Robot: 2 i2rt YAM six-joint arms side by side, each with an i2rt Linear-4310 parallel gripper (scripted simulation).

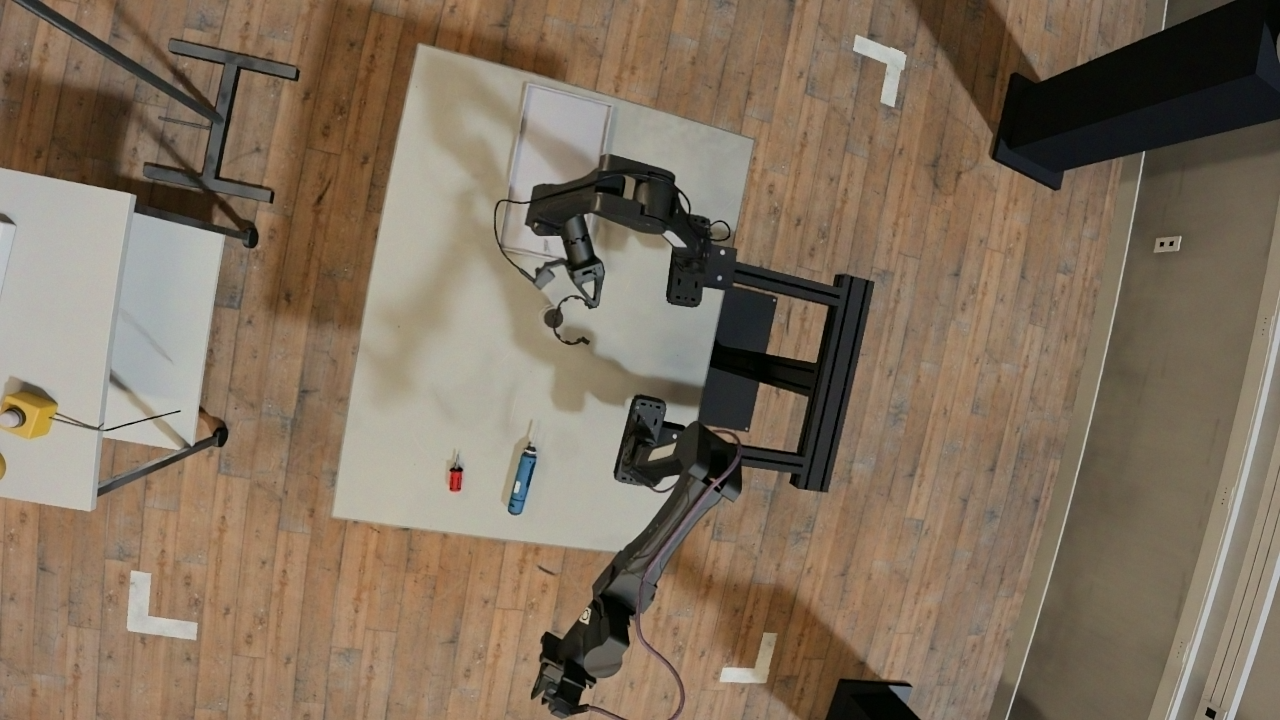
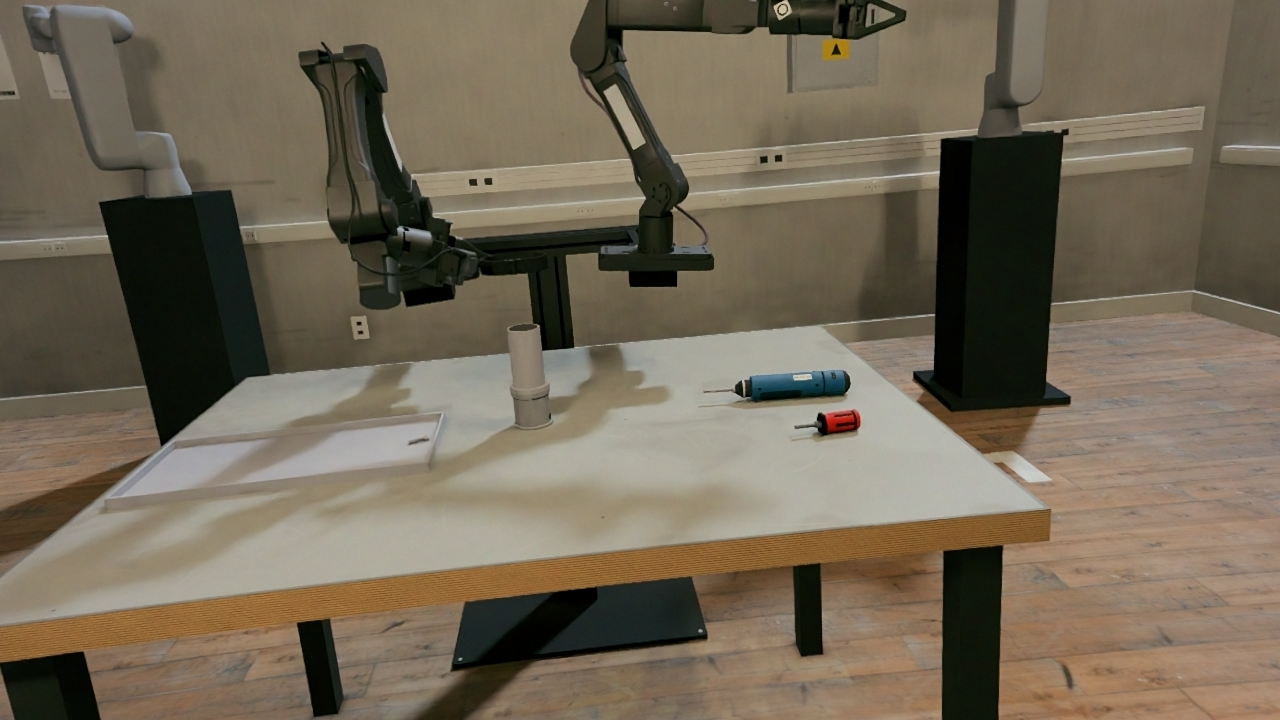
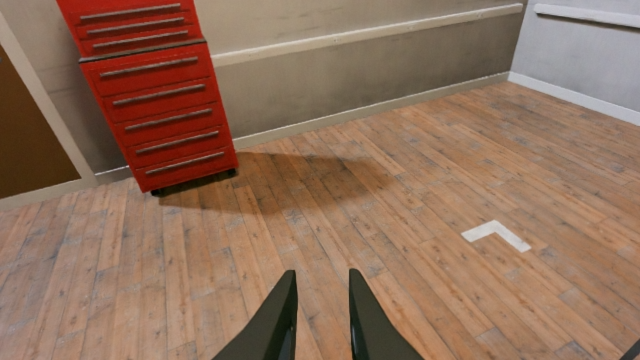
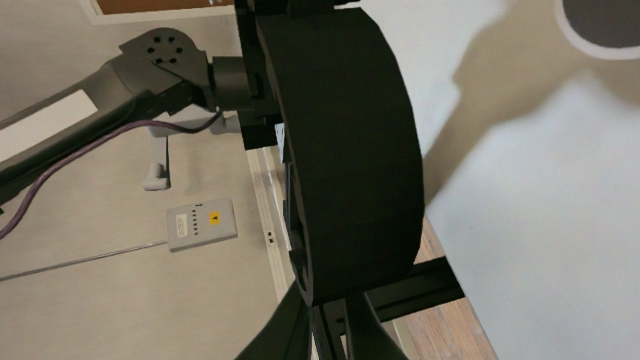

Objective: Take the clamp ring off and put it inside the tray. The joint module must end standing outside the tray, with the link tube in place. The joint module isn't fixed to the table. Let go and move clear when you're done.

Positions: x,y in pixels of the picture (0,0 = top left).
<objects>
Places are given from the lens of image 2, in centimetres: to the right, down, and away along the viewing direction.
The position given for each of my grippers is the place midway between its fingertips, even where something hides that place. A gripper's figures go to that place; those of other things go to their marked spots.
my left gripper (image 2: 905,15): 40, -52, 134
pale link tube (image 2: 524,340): -18, -3, 133
white tray (image 2: 286,458): -53, 15, 132
blue power screwdriver (image 2: 816,383): 29, 4, 140
grey joint module (image 2: 532,412): -17, 8, 136
</objects>
